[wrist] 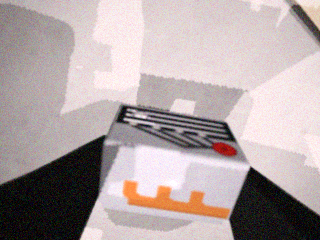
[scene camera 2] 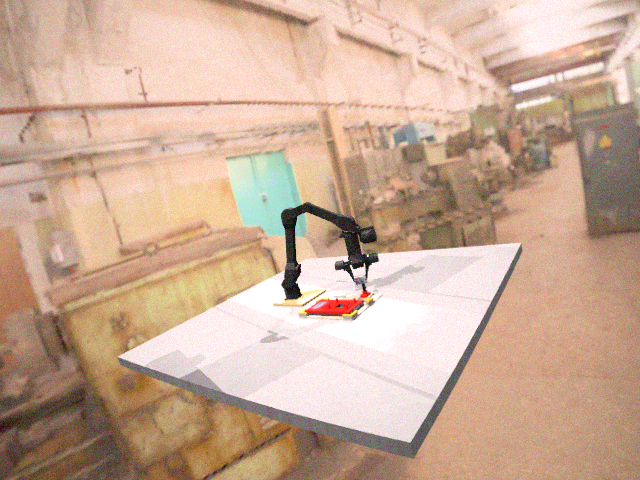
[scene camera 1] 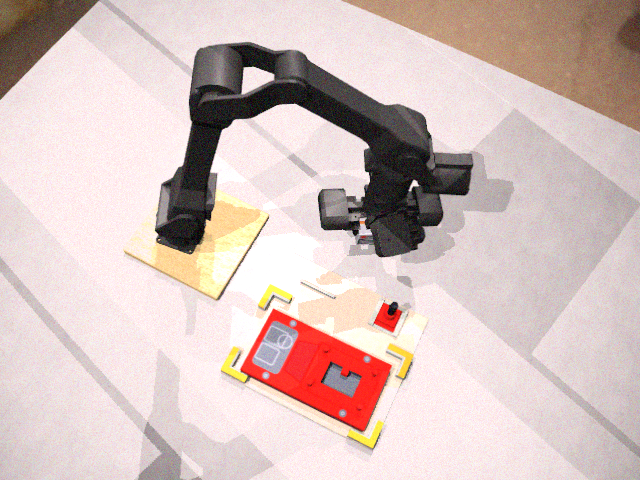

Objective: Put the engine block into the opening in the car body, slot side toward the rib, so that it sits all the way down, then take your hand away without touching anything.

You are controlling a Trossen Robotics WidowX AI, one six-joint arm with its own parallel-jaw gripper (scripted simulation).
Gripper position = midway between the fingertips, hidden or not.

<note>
My gripper [scene camera 1: 370, 232] carries an engine block [wrist: 180, 166]. I also see a red car body [scene camera 2: 336, 307].
My gripper is seen too in the wrist view [wrist: 168, 154]. The wrist view misses the red car body: it is out of frame.
</note>
